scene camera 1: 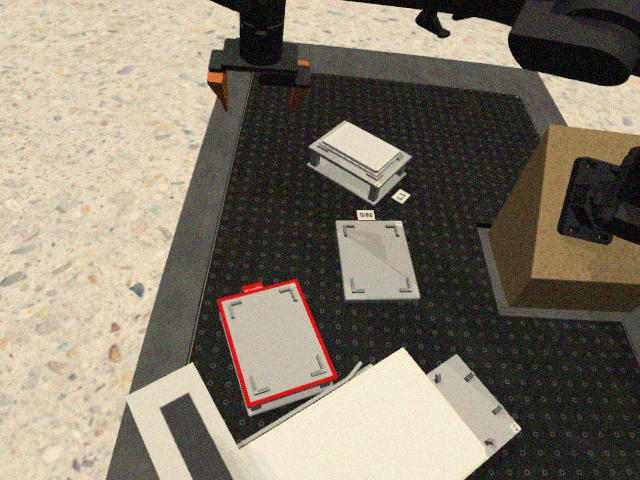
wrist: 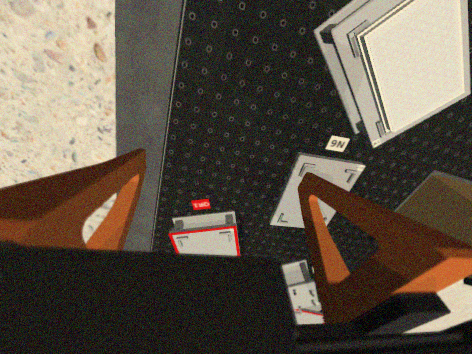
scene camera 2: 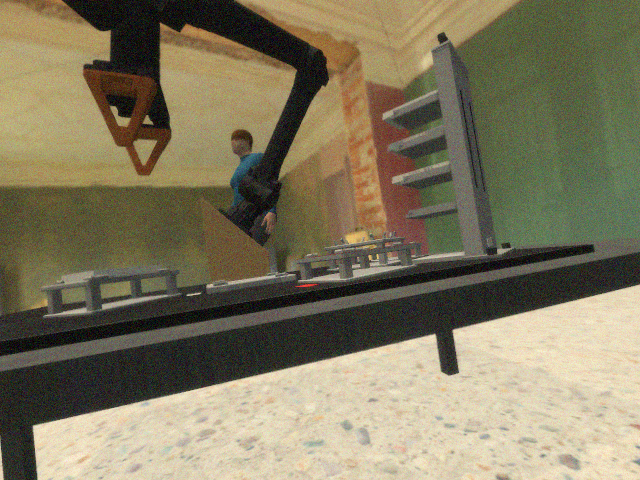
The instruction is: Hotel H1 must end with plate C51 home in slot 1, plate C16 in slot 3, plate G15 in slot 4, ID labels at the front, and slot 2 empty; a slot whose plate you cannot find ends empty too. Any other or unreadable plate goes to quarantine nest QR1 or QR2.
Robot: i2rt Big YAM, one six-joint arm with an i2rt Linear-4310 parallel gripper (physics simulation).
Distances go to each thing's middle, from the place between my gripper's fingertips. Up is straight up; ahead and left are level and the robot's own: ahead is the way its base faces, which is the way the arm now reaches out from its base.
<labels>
I see my gripper 22 cm past the grey nest (scene camera 1: 375,263), 18 cm above it and 9 cm to the right of it.
</labels>
